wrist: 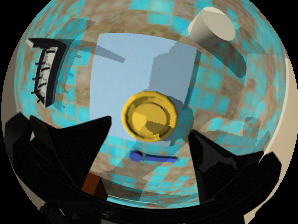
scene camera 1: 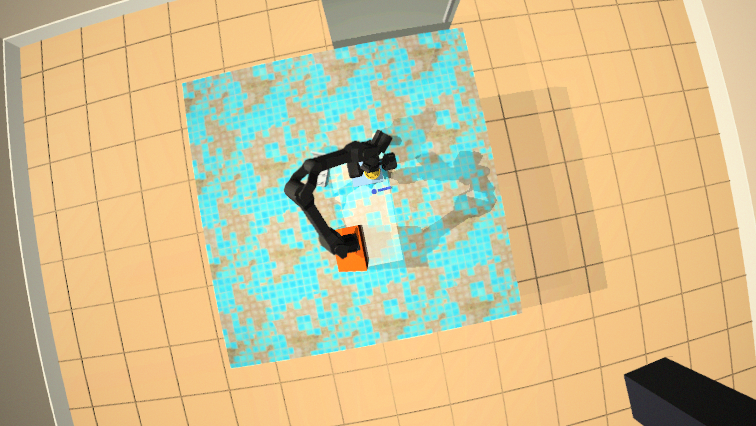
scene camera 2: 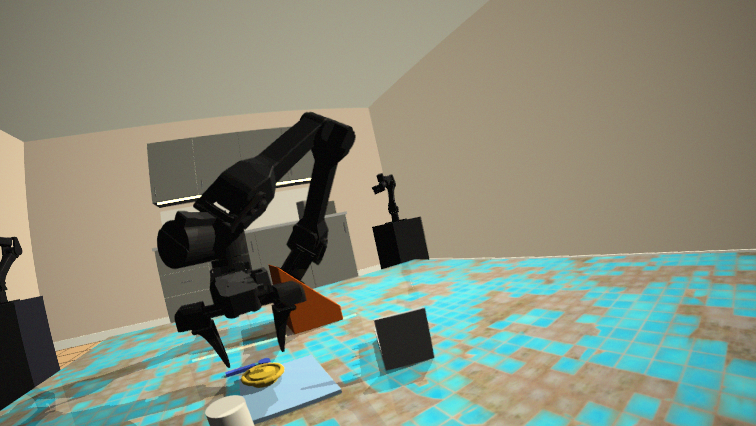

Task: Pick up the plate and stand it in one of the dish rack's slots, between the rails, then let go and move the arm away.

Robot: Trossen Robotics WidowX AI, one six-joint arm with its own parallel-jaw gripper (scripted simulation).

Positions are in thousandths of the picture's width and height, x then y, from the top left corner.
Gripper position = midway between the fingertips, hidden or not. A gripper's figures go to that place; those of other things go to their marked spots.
Labels:
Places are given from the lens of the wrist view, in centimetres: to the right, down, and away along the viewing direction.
my gripper (wrist: 508, 569): 0, 2, 10
yellow plate (wrist: 502, 520): 0, 1, 12
dish rack (wrist: 176, 230): -16, -10, 9
white cylinder (wrist: 696, 136): 6, -8, 7
light blue mat (wrist: 418, 288): -3, -6, 12
The marked spots on the dish rack and the white cylinder are 22 cm apart.

